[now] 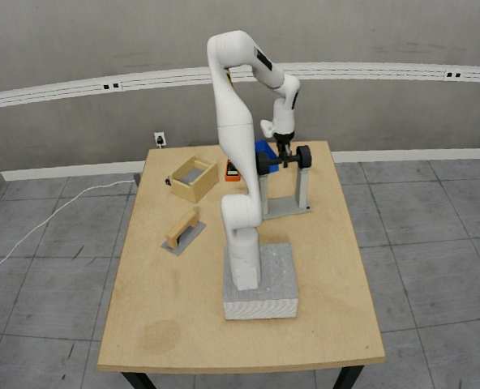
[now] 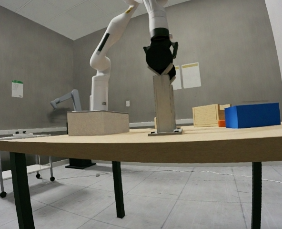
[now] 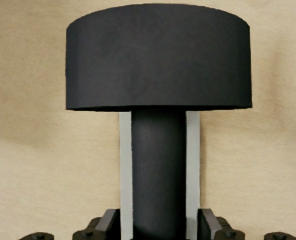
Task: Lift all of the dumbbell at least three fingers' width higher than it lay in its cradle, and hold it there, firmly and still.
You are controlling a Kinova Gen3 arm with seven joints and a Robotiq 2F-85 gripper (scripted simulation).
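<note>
My hand is right at the black dumbbell. The rest, counted from my hand: cradle (14 cm below); then wooden box (18 cm ahead, 36 cm to the left, 20 cm below); then blue box (30 cm ahead, 5 cm to the left, 23 cm below).
</note>
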